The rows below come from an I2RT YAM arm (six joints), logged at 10 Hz.
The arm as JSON. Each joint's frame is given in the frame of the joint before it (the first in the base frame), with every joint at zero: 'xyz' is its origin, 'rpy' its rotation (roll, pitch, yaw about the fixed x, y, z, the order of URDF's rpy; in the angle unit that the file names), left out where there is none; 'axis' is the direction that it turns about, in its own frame. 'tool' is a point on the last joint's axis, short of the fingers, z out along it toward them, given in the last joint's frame.
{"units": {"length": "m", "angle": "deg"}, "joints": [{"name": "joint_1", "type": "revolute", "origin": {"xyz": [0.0, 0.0, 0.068]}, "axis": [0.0, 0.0, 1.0]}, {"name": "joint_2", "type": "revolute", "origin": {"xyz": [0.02, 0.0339, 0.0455]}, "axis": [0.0, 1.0, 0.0]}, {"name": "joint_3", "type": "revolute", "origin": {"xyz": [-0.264, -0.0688, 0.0]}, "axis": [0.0, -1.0, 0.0]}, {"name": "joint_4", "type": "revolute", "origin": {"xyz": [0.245, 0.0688, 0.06]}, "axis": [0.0, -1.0, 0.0]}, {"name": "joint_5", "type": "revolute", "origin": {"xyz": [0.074, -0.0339, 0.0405]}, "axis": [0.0, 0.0, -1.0]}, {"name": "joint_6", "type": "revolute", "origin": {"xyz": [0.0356, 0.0, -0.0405]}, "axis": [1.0, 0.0, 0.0]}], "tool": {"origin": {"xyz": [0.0, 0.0, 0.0], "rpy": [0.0, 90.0, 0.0]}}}
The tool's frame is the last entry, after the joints.
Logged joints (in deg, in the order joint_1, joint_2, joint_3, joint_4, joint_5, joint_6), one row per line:
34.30 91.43 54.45 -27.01 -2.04 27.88
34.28 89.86 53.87 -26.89 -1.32 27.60
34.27 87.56 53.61 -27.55 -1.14 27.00
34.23 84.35 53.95 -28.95 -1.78 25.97
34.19 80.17 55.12 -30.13 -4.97 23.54
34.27 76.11 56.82 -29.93 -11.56 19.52
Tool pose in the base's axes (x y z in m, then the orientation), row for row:
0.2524 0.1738 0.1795 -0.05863 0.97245 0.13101 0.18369
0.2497 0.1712 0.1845 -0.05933 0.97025 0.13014 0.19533
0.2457 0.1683 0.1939 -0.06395 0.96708 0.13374 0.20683
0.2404 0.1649 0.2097 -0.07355 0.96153 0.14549 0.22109
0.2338 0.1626 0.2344 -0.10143 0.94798 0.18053 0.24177
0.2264 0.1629 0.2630 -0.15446 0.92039 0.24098 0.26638
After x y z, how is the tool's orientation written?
As a quaternion, x y z w.
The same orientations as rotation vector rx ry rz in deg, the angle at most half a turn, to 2 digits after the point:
-9.47 157.13 21.17
-9.53 155.79 20.90
-10.20 154.32 21.34
-11.65 152.28 23.04
-15.89 148.52 28.28
-23.89 142.38 37.28

